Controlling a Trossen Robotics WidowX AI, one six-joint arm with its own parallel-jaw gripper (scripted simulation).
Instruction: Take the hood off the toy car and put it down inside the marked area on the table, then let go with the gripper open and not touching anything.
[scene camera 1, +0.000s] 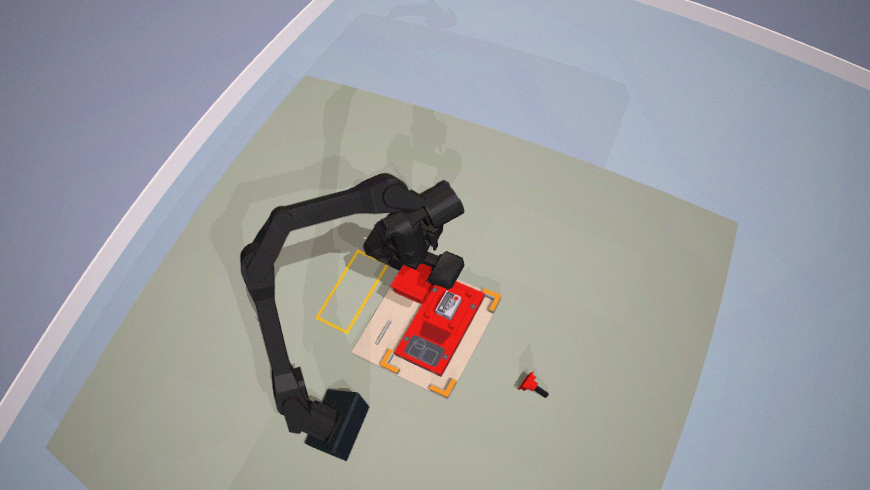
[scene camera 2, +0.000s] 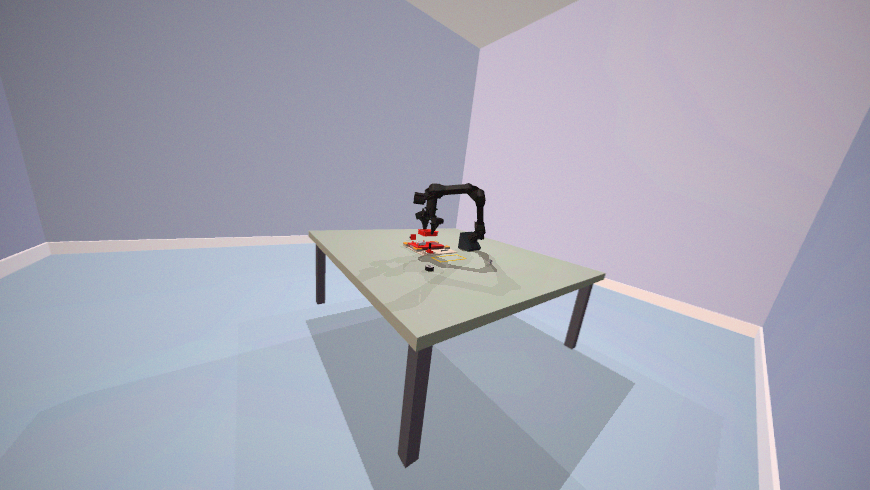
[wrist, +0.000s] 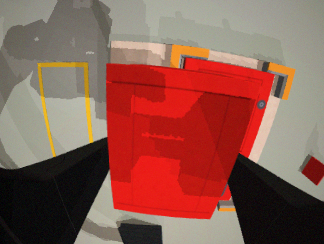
My gripper (scene camera 1: 418, 276) holds a red hood (scene camera 1: 409, 283). Also in view: a red toy car (scene camera 1: 430, 342).
The red hood is seen too in the wrist view (wrist: 173, 135). The red toy car shows as well in the wrist view (wrist: 265, 79). My gripper also shows in the wrist view (wrist: 171, 149).
